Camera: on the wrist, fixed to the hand. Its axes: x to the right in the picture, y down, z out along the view.
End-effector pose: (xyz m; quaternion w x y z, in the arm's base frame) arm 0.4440 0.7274 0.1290 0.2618 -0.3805 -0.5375 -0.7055
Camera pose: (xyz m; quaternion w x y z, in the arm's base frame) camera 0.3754 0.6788 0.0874 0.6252 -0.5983 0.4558 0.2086
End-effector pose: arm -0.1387 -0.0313 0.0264 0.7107 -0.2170 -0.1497 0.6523
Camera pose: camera -0.0497 -0.0393 -0.0021 0.6815 0.2092 -0.0987 -0.6943
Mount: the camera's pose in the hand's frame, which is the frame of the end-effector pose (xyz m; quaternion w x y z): 0.0033 -0.0628 -0.0696 0.0008 0.1282 0.0461 -0.9907
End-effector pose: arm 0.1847 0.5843 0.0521 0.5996 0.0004 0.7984 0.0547
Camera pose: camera 0.1212 0.5160 0.0626 0.0178 -0.7166 0.0357 -0.6963
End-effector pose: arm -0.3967 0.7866 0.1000 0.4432 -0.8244 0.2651 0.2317
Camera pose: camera -0.3436 0.7557 0.1709 0.3234 -0.2171 -0.7664 -0.5109
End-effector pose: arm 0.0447 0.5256 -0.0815 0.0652 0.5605 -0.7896 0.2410
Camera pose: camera 0.0894 0.5383 0.0000 0.2034 0.7800 0.5886 0.0627
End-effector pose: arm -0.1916 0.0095 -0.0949 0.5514 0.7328 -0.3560 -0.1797
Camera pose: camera -0.1234 0.0632 -0.1305 0.2551 -0.4322 -0.7280 0.4670
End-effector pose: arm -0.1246 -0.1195 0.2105 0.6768 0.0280 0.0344 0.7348
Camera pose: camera -0.0686 -0.1120 0.1356 0.7233 0.0188 0.1532 -0.6730
